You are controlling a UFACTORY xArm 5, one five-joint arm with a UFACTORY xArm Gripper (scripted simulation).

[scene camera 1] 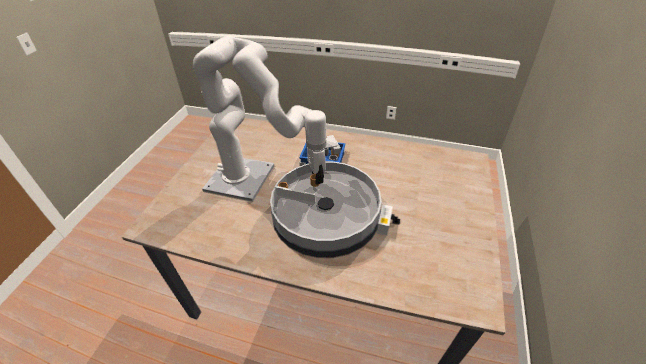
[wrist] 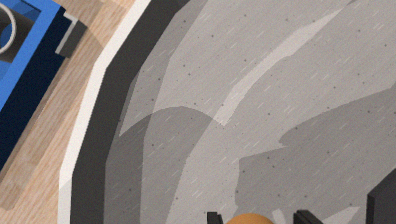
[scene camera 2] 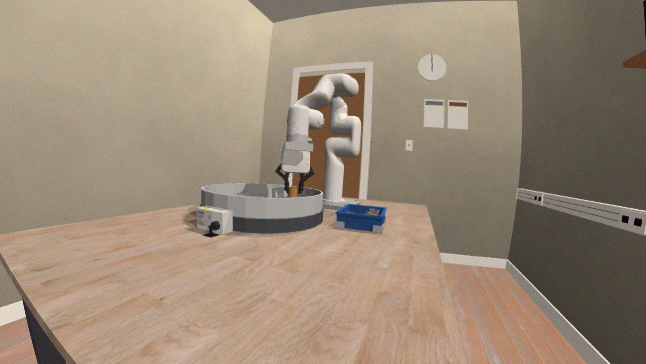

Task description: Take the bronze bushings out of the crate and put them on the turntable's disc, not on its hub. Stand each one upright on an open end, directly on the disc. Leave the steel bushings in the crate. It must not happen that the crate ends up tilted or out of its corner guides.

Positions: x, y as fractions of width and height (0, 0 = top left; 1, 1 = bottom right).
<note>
In view: my gripper (scene camera 2: 0.45, 0.53), a blue crate (scene camera 2: 0.56, 0.61) and a grey turntable disc (scene camera 1: 0.53, 0.56).
The grey turntable disc also shows in the wrist view (wrist: 0.58, 0.50).
</note>
